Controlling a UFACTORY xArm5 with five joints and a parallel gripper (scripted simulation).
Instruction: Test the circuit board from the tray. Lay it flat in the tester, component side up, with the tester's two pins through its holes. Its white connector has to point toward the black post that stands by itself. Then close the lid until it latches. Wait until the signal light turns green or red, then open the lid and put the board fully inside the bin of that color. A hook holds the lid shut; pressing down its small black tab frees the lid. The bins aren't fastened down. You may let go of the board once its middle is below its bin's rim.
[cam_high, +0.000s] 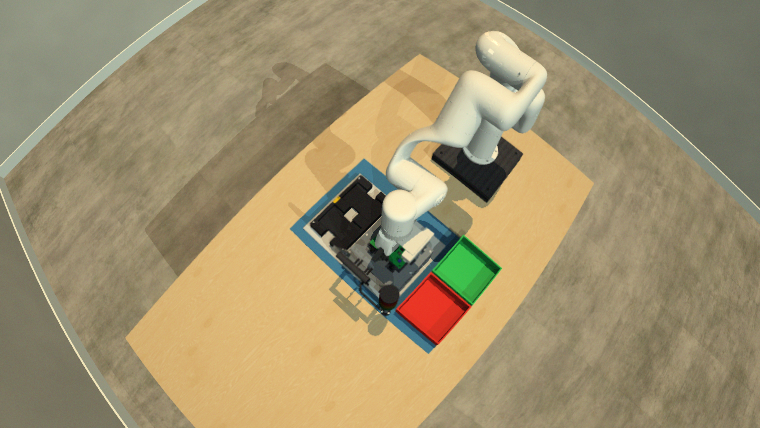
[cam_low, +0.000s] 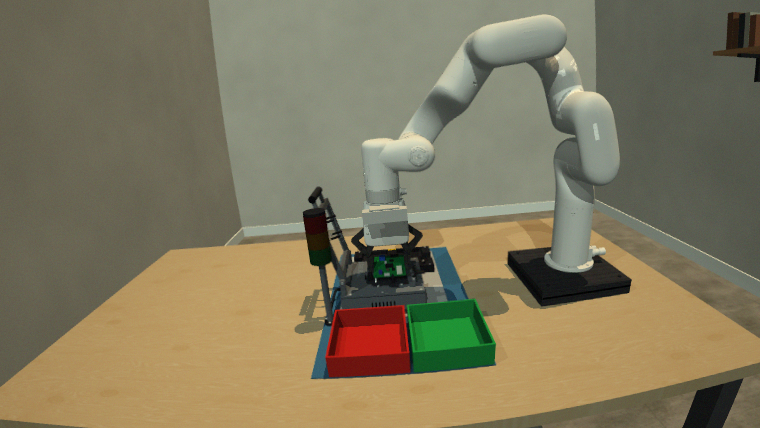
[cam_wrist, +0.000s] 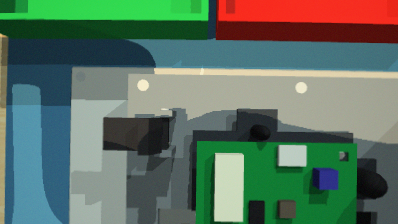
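The green circuit board is right at my hand. From my hand the other things lie so: green bin 110 mm behind, 200 mm to the left, 70 mm below; then tester lid 130 mm ahead, 90 mm above; then red bin 40 mm ahead, 200 mm to the left, 70 mm below.
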